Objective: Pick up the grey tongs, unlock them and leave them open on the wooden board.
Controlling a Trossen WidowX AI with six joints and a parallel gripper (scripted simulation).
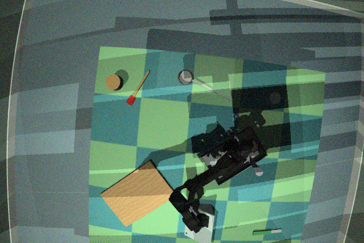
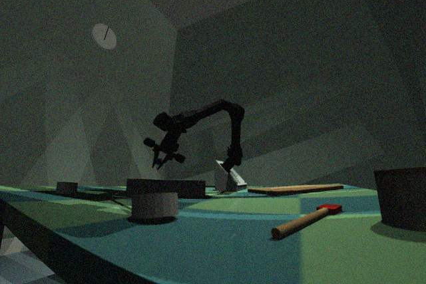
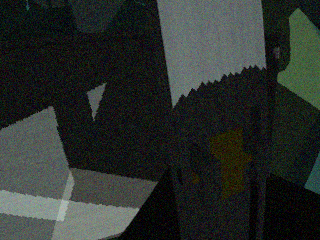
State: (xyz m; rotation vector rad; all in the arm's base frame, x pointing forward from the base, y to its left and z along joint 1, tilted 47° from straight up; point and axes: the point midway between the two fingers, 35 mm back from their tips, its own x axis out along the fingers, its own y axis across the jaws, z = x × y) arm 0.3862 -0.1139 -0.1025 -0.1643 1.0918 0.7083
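The roasting tin lies 6 cm behind my gripper tip, 2 cm to the left of it and 7 cm below it. The rest, counted from my gripper tip: red-headed spatula (24 cm ahead, 56 cm to the left, 10 cm below); wooden board (32 cm behind, 53 cm to the left, 9 cm below); yellow lock piece (1 cm ahead, 3 cm to the left, 3 cm above).
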